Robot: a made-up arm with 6 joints. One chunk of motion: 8 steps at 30 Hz.
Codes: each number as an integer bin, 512 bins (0 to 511) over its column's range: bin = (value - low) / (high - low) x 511, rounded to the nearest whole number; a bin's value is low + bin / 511 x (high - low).
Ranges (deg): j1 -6..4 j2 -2..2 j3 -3..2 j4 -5..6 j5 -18..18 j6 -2..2
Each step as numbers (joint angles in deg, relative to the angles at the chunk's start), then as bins.
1 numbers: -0.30 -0.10 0.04 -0.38 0.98 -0.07
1 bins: 291 243 311 215 269 247
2 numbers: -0.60 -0.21 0.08 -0.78 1.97 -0.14
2 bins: 276 229 315 196 283 238
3 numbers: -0.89 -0.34 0.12 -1.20 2.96 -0.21
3 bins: 261 212 319 177 298 229
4 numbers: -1.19 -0.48 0.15 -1.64 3.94 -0.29
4 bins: 246 194 322 156 311 218
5 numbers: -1.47 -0.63 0.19 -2.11 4.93 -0.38
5 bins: 231 175 326 134 325 207
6 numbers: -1.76 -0.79 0.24 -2.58 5.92 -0.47
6 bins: 217 155 331 112 340 195
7 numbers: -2.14 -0.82 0.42 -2.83 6.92 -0.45
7 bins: 197 151 350 101 354 198
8 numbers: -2.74 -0.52 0.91 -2.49 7.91 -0.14
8 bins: 167 189 400 117 368 238
